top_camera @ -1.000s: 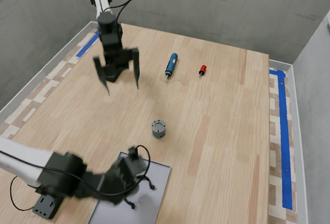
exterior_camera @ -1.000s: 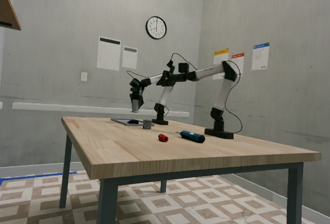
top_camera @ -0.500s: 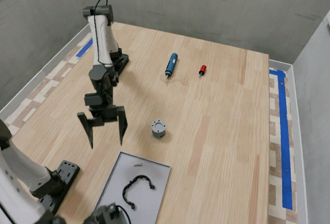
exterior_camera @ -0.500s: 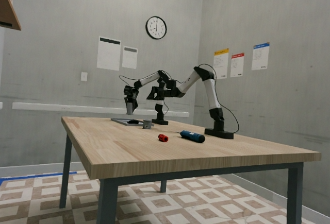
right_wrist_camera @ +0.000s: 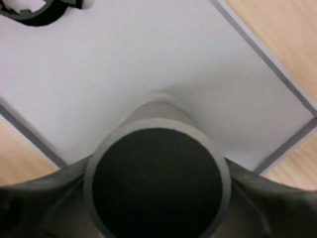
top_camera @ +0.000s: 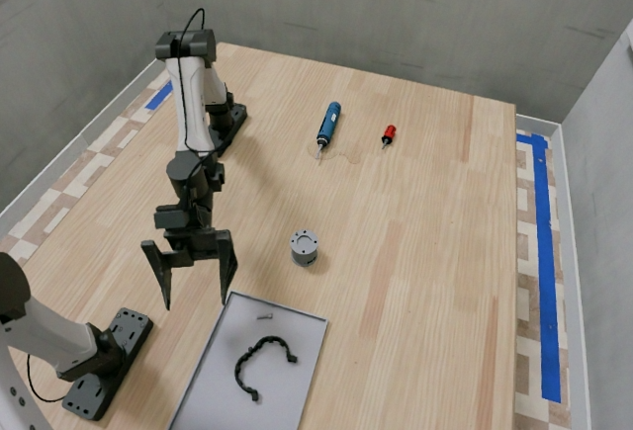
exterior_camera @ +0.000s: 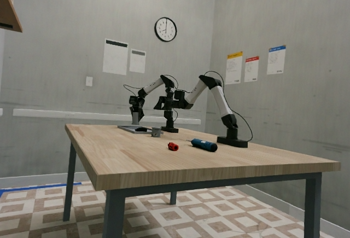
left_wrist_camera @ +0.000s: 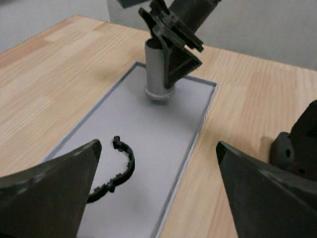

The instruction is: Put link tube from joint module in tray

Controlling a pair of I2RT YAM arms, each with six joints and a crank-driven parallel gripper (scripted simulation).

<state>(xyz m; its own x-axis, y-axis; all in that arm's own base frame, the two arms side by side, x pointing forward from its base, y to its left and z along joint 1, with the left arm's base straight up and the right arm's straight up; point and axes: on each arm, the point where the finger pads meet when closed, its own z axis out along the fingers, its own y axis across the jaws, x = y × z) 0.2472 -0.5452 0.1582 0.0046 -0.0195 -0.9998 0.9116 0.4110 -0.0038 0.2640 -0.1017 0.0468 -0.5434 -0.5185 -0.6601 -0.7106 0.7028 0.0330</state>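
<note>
Right now the shallow grey tray is 110 mm to the left of my right hand, 60 mm below it and 20 mm ahead of it. From my right hand the other things lie so: grey link tube 20 mm above, 10 mm to the left; then small screw 290 mm to the left, 60 mm below, 20 mm ahead; then grey joint module 450 mm to the left, 60 mm ahead, 40 mm below.
</note>
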